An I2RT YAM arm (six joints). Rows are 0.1 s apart.
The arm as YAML. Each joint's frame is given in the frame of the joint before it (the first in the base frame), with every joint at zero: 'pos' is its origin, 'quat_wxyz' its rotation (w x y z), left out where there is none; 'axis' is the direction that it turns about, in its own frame. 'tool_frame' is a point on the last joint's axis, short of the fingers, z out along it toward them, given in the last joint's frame.
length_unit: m
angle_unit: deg
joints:
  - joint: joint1
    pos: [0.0, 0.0, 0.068]
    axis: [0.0, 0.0, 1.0]
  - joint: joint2
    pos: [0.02, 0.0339, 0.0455]
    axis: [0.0, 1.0, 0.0]
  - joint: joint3
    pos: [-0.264, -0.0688, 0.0]
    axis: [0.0, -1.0, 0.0]
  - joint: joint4
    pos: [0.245, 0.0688, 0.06]
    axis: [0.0, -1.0, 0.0]
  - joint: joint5
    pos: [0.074, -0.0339, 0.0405]
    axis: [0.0, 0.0, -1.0]
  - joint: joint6
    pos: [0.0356, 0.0, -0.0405]
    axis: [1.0, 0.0, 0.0]
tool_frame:
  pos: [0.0, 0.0, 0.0]
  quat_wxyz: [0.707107, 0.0, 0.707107, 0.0]
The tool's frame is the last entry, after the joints.
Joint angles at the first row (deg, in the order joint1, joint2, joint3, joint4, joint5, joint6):
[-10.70, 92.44, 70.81, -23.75, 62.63, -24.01]
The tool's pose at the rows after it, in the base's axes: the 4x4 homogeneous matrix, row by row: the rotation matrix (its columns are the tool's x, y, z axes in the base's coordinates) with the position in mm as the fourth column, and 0 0 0 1 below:
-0.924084 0.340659 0.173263 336.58; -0.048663 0.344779 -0.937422 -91.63; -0.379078 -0.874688 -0.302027 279.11; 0 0 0 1
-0.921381 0.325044 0.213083 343.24; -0.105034 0.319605 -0.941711 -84.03; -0.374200 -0.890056 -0.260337 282.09; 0 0 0 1
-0.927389 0.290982 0.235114 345.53; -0.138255 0.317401 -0.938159 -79.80; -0.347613 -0.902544 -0.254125 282.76; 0 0 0 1
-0.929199 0.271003 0.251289 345.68; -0.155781 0.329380 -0.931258 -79.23; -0.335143 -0.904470 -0.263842 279.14; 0 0 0 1
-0.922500 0.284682 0.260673 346.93; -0.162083 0.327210 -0.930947 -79.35; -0.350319 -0.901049 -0.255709 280.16; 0 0 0 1
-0.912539 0.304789 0.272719 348.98; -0.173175 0.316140 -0.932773 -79.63; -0.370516 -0.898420 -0.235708 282.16; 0 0 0 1
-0.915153 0.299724 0.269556 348.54; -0.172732 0.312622 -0.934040 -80.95; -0.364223 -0.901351 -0.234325 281.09; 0 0 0 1
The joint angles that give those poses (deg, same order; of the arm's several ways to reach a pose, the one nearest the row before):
[-10.00, 92.44, 70.08, -19.81, 63.26, -27.59]
[-8.56, 92.44, 69.14, -13.28, 64.10, -33.47]
[-7.84, 92.44, 68.91, -11.62, 63.81, -36.64]
[-7.79, 92.47, 68.16, -10.81, 62.70, -37.67]
[-7.79, 92.47, 67.96, -9.12, 62.50, -38.22]
[-7.79, 92.47, 67.53, -5.78, 62.52, -39.79]
[-8.01, 92.47, 67.22, -5.30, 62.54, -40.36]

